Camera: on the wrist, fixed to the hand. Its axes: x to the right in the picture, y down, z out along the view.
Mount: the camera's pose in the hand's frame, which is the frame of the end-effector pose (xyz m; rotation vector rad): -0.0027 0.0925 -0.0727 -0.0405 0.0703 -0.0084
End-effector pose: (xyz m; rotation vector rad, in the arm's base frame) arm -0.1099 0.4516 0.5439 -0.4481 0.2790 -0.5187
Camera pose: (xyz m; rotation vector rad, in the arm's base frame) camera -0.1005 0.5001 0.4371 -0.4711 0.3558 -0.5384
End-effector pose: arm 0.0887 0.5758 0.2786 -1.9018 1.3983 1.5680
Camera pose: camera 0.0554 0.4794 0.3373 -2.0019 1.3950 1.5510
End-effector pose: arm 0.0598 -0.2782 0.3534 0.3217 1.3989 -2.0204
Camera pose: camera 0.1089 -0.2318 0.2570 0.3729 1.4844 -2.0021
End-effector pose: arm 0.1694 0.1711 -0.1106 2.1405 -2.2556 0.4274
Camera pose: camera 0.0655 0.1911 -0.0590 2.0810 -2.1982 0.4454
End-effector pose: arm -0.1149 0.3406 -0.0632 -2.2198 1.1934 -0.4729
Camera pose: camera -0.2153 0.2793 -0.0652 -2.2600 1.2404 -0.5387
